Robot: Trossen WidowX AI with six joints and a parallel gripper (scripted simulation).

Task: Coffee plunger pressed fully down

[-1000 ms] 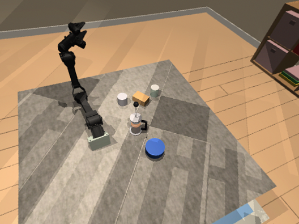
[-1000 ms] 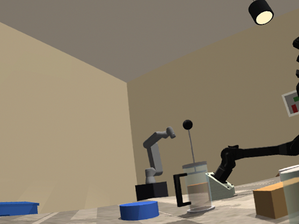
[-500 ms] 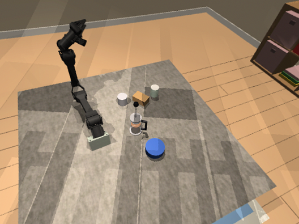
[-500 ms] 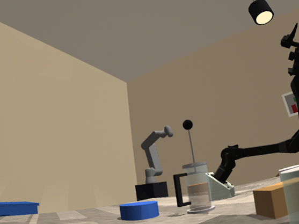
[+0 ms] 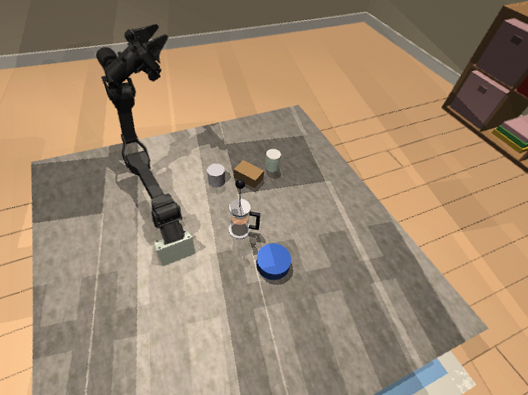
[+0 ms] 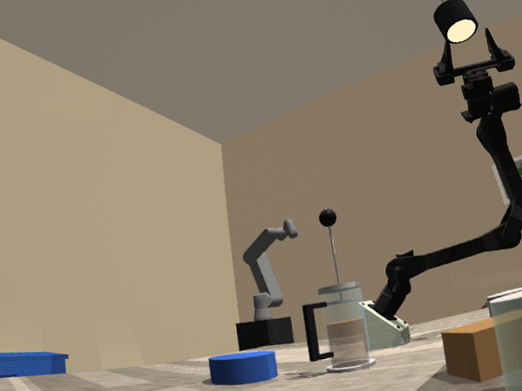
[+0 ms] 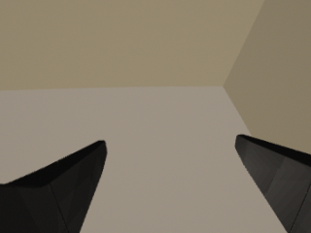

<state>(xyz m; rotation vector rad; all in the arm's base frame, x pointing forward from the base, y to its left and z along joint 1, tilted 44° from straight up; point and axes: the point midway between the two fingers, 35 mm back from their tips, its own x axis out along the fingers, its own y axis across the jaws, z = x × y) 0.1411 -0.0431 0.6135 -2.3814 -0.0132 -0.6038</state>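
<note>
The glass coffee press lies 14 cm ahead of my gripper tip, 38 cm to the right of it and 45 cm below it. Round my gripper tip: blue disc 20 cm ahead, 55 cm to the right, 56 cm below; orange block 24 cm ahead, 13 cm to the right, 56 cm below; grey cylinder 11 cm ahead, 11 cm to the right, 55 cm below.
</note>
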